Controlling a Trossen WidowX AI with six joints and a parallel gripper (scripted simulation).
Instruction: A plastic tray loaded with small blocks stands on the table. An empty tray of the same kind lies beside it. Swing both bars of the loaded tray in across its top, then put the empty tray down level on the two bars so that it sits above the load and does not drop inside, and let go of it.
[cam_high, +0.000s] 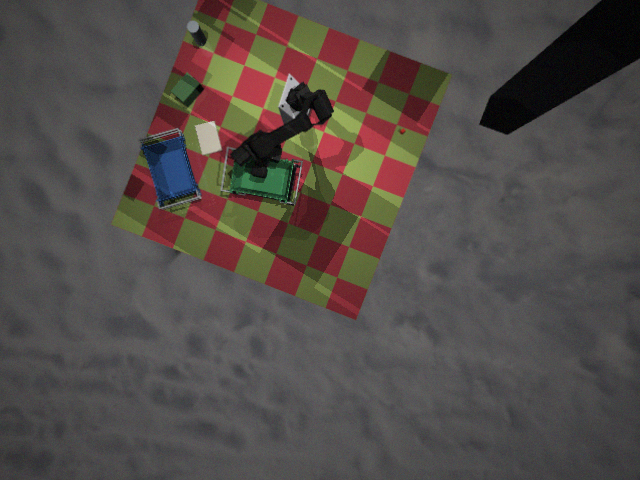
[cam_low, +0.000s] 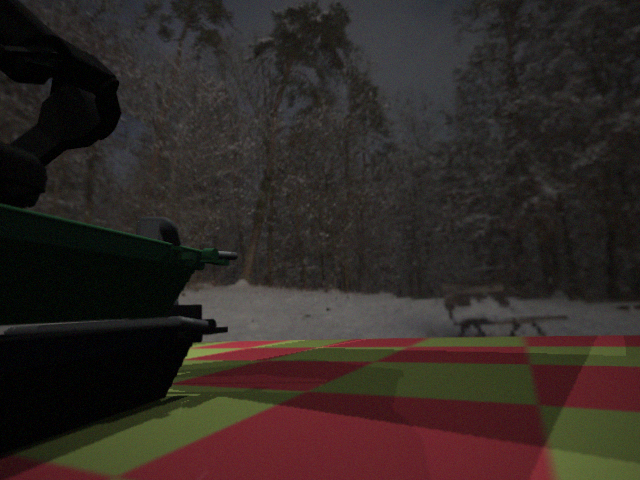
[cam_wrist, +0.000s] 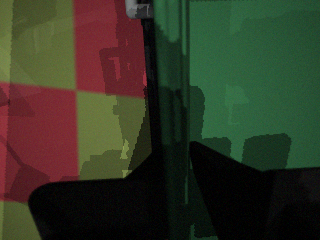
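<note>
My gripper tip is now 7 cm short of the green tray, 1 cm to the right of it and 3 cm below it. From my gripper tip the other things lie so: cream block (3 cm behind, 34 cm to the right, 8 cm below); then green block (21 cm behind, 51 cm to the right, 7 cm below).
</note>
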